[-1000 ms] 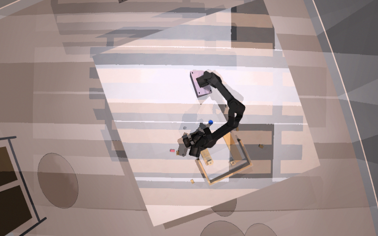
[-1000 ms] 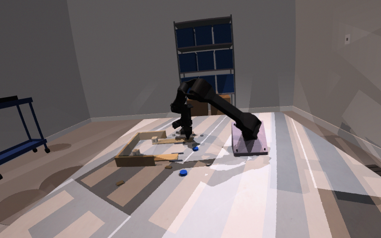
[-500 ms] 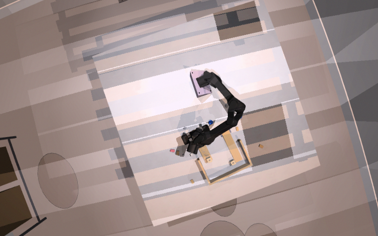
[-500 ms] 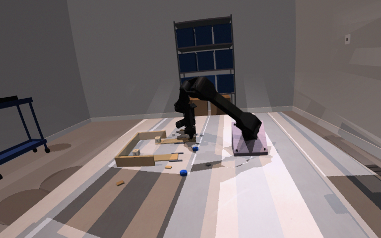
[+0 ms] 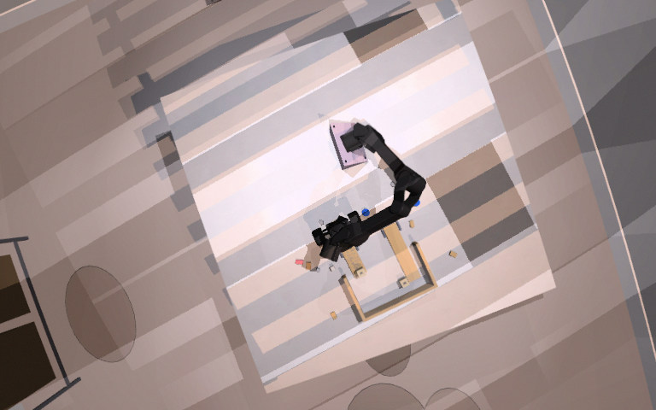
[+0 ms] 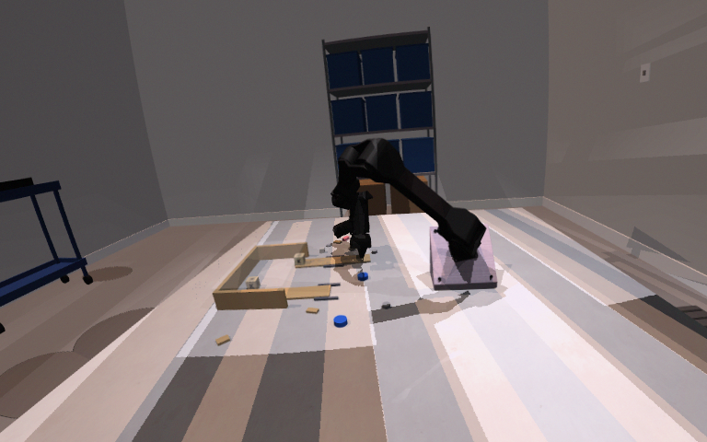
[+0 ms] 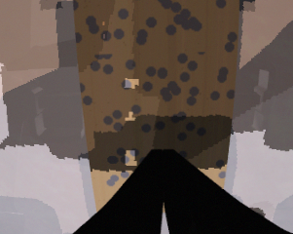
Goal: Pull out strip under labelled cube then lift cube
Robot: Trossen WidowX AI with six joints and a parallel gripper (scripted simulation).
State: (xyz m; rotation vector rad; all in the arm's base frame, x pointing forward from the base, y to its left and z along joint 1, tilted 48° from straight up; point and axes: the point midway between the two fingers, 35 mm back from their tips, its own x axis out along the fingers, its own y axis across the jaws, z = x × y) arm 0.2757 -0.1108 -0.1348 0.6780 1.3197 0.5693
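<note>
My gripper tip is now 10 cm short of the strip.
</note>
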